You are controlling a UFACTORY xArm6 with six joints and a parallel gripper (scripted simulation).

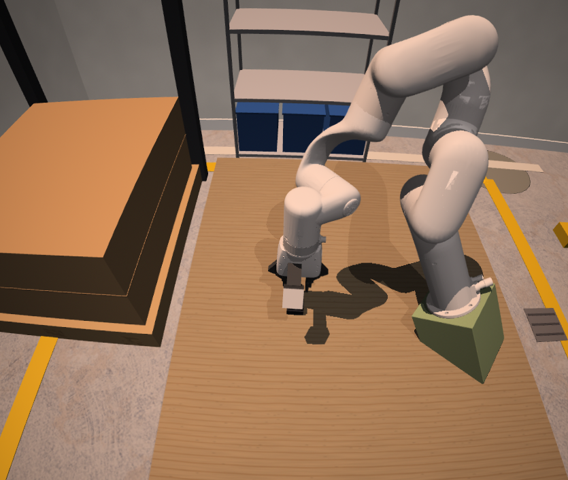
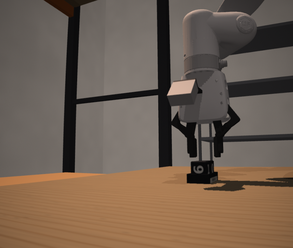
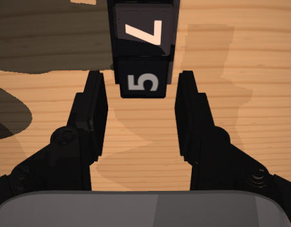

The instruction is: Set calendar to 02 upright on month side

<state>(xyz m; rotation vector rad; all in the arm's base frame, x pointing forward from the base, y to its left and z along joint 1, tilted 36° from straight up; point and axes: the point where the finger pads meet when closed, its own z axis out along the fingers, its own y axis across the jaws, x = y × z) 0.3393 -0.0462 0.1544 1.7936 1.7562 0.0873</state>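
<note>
Right now the black calendar tray is 60 mm below my hand and 20 mm to the left of it. From my hand the other things lie so: cube 40 mm below, 30 mm to the left, 10 mm ahead.
</note>
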